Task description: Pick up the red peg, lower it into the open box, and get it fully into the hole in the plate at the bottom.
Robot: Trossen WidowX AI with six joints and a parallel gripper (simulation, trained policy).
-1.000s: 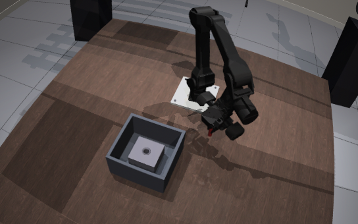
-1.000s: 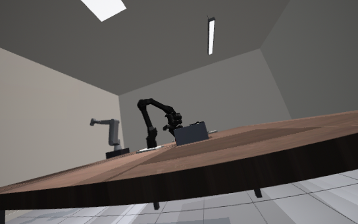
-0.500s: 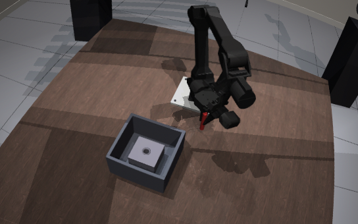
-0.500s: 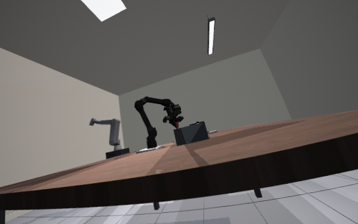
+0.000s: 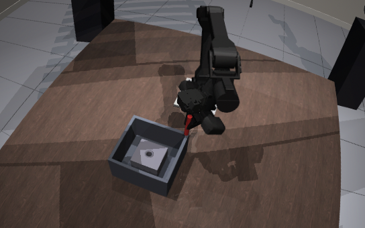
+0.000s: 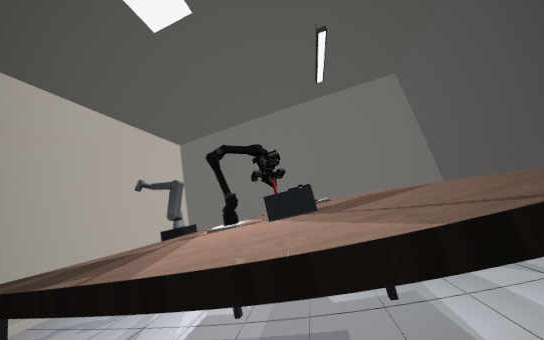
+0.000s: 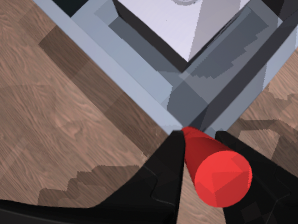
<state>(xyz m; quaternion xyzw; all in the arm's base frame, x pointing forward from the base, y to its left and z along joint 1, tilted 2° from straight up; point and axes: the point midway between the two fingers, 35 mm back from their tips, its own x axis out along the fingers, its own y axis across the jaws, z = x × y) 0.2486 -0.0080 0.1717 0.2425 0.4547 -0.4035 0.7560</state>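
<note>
The red peg is 1 cm above my gripper tip. The rest, counted from my gripper tip: grey box: 6 cm ahead, 10 cm to the right, 12 cm below; then plate: 6 cm ahead, 10 cm to the right, 10 cm below.
</note>
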